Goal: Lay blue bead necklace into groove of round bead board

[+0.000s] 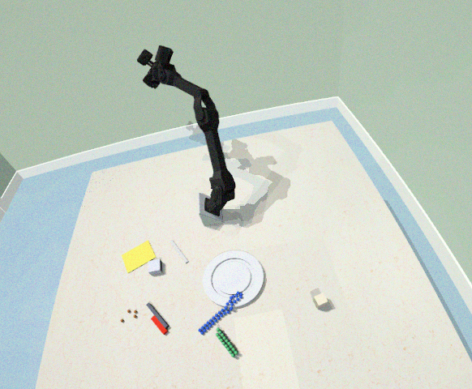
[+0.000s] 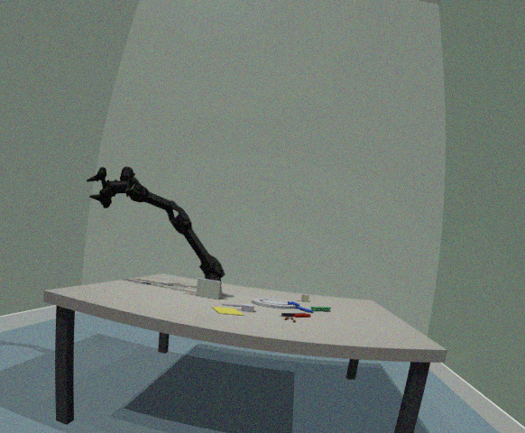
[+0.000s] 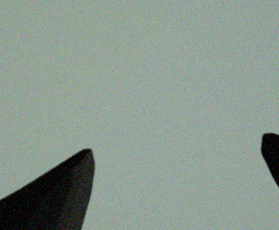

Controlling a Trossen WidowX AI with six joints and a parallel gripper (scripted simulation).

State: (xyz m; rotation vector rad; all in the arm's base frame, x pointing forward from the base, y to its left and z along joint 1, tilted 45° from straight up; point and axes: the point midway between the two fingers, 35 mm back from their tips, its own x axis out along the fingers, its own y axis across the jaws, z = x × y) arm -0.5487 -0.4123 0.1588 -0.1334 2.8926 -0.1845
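Now: gripper tip 890 mm short of the round bead board, 400 mm above it and 250 mm to the right of it. Round my gripper tip: white cube (820 mm ahead, 390 mm below, 30 mm to the right); then yellow card (760 mm ahead, 400 mm below, 110 mm to the right); then stick (760 mm ahead, 400 mm below, 50 mm to the left).
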